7 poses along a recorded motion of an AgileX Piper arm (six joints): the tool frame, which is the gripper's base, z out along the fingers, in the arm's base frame.
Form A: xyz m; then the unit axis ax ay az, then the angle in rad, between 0 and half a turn.
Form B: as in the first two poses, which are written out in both.
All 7 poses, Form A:
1: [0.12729, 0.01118, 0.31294, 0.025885, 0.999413, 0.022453, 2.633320]
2: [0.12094, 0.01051, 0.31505, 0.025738, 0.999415, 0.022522, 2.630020]
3: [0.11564, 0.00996, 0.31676, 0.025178, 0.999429, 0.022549, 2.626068]
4: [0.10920, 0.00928, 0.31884, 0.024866, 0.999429, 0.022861, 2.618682]
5: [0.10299, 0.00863, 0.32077, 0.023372, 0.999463, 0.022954, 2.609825]
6: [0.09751, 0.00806, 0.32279, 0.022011, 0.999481, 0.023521, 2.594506]
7: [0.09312, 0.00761, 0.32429, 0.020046, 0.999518, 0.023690, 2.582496]
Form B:
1: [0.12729, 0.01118, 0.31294, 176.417, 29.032, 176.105]
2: [0.12094, 0.01051, 0.31505, 176.404, 29.221, 176.112]
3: [0.11564, 0.00996, 0.31676, 176.408, 29.449, 176.170]
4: [0.10920, 0.00928, 0.31884, 176.359, 29.872, 176.178]
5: [0.10299, 0.00863, 0.32077, 176.373, 30.384, 176.336]
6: [0.09751, 0.00806, 0.32279, 176.308, 31.263, 176.444]
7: [0.09312, 0.00761, 0.32429, 176.325, 31.957, 176.649]
